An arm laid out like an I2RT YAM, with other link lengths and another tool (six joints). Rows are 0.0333 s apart.
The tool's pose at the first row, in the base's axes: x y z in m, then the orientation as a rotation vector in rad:
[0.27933 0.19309 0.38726 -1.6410 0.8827 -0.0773]
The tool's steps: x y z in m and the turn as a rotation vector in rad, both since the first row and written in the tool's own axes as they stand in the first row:
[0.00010 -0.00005 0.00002 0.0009 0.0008 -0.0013]
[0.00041 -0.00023 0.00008 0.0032 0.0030 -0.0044]
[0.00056 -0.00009 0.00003 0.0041 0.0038 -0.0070]
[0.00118 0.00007 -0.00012 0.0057 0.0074 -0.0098]
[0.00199 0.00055 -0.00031 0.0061 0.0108 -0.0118]
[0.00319 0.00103 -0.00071 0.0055 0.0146 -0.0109]
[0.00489 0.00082 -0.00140 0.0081 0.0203 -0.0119]
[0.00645 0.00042 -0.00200 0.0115 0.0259 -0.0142]
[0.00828 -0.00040 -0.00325 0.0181 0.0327 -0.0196]
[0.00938 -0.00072 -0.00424 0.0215 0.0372 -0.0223]
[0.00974 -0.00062 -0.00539 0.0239 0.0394 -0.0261]
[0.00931 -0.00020 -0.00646 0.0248 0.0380 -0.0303]
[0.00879 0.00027 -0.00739 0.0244 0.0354 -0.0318]
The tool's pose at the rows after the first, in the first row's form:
[0.27944 0.19305 0.38726 -1.6408 0.8821 -0.0792]
[0.27978 0.19292 0.38727 -1.6403 0.8809 -0.0842]
[0.27979 0.19279 0.38710 -1.6407 0.8792 -0.0870]
[0.28007 0.19231 0.38675 -1.6408 0.8794 -0.0926]
[0.28031 0.19169 0.38606 -1.6416 0.8803 -0.0970]
[0.28072 0.19067 0.38528 -1.6421 0.8840 -0.0993]
[0.28169 0.18912 0.38497 -1.6406 0.8871 -0.1058]
[0.28269 0.18774 0.38485 -1.6389 0.8888 -0.1135]
[0.28377 0.18566 0.38518 -1.6357 0.8884 -0.1257]
[0.28422 0.18422 0.38530 -1.6341 0.8891 -0.1327]
[0.28385 0.18307 0.38539 -1.6337 0.8872 -0.1382]
[0.28280 0.18244 0.38551 -1.6346 0.8825 -0.1403]
[0.28173 0.18198 0.38558 -1.6354 0.8794 -0.1390]

